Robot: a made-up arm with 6 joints. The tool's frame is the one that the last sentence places. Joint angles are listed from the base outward.
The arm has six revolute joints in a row. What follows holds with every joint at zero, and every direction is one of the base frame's. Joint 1 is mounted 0.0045 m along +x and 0.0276 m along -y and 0.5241 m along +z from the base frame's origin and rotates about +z. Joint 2 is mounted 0.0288 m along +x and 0.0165 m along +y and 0.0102 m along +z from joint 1 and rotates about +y. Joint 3 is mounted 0.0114 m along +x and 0.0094 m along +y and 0.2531 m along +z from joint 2 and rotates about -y. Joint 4 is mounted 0.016 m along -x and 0.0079 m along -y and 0.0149 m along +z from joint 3 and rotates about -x. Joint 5 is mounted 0.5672 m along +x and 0.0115 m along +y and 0.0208 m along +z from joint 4 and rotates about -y. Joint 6 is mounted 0.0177 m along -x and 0.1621 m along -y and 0.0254 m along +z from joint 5 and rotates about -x. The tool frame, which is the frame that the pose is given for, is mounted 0.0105 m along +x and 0.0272 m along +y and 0.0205 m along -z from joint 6; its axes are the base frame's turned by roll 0.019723, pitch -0.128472 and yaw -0.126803 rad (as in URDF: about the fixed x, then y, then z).
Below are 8 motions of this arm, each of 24 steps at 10 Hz.
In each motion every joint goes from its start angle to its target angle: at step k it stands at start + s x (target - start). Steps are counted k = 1, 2, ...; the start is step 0. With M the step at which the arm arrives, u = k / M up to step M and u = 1 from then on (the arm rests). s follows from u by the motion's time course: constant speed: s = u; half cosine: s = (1 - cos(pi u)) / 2; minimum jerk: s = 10 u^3 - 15 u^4 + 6 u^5.
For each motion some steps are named. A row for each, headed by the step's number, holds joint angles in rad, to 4 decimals.
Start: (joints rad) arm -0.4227 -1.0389 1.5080 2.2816 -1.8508 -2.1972
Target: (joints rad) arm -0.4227 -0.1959 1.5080 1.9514 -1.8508 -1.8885
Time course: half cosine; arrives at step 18
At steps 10, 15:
10: -0.4227 -0.5442 1.5080 2.0878 -1.8508 -2.0160
15: -0.4227 -0.2524 1.5080 1.9735 -1.8508 -1.9092

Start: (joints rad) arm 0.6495 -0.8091 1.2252 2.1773 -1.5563 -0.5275
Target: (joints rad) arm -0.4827 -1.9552 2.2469 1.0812 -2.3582 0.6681
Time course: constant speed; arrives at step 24
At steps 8, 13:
8: 0.2721 -1.1911 1.5658 1.8119 -1.8236 -0.1290
13: 0.0362 -1.4299 1.7786 1.5836 -1.9907 0.1201

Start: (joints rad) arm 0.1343 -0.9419 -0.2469 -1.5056 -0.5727 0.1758
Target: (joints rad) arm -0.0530 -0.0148 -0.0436 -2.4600 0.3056 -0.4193
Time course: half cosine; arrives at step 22
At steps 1, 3, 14, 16, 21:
1: 0.1333 -0.9372 -0.2459 -1.5105 -0.5682 0.1728
3: 0.1258 -0.9000 -0.2377 -1.5487 -0.5330 0.1489
14: 0.0017 -0.2858 -0.1030 -2.1810 0.0489 -0.2454
16: -0.0207 -0.1748 -0.0787 -2.2953 0.1540 -0.3166
21: -0.0520 -0.0195 -0.0446 -2.4551 0.3011 -0.4163

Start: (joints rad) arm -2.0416 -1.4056 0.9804 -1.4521 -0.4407 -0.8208
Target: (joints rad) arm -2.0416 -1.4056 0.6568 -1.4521 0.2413 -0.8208
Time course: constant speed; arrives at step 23
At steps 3, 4, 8, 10, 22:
3: -2.0416 -1.4056 0.9382 -1.4521 -0.3517 -0.8208
4: -2.0416 -1.4056 0.9241 -1.4521 -0.3221 -0.8208
8: -2.0416 -1.4056 0.8678 -1.4521 -0.2035 -0.8208
10: -2.0416 -1.4056 0.8397 -1.4521 -0.1442 -0.8208
22: -2.0416 -1.4056 0.6709 -1.4521 0.2116 -0.8208

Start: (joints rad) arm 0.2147 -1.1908 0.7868 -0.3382 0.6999 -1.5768
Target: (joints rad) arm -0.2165 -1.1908 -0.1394 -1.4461 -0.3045 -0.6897
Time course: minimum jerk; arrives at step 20
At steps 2, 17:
2: 0.2110 -1.1908 0.7789 -0.3477 0.6913 -1.5692
17: -0.2050 -1.1908 -0.1148 -1.4166 -0.2778 -0.7133

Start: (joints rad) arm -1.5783 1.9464 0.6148 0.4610 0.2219 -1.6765
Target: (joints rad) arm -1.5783 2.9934 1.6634 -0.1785 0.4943 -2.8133
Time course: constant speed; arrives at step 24
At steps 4, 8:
4: -1.5783 2.1209 0.7896 0.3544 0.2673 -1.8660
8: -1.5783 2.2954 0.9643 0.2478 0.3127 -2.0554

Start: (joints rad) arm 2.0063 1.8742 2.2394 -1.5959 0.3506 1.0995
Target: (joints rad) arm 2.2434 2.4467 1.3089 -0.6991 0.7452 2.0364
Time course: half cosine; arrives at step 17
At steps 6, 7, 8, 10, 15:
6: 2.0720 2.0329 1.9815 -1.3474 0.4600 1.3591
7: 2.0924 2.0821 1.9015 -1.2702 0.4939 1.4398
8: 2.1139 2.1340 1.8171 -1.1889 0.5297 1.5247
10: 2.1573 2.2388 1.6468 -1.0248 0.6019 1.6961
15: 2.2354 2.4274 1.3403 -0.7294 0.7319 2.0048

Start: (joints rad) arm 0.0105 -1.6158 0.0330 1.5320 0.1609 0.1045
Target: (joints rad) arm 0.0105 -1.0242 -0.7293 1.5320 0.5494 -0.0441
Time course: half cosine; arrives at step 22
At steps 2, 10, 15, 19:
2: 0.0105 -1.6038 0.0176 1.5320 0.1688 0.1015
10: 0.0105 -1.3621 -0.2939 1.5320 0.3275 0.0408
15: 0.0105 -1.1601 -0.5542 1.5320 0.4602 -0.0100
19: 0.0105 -1.0509 -0.6949 1.5320 0.5318 -0.0374

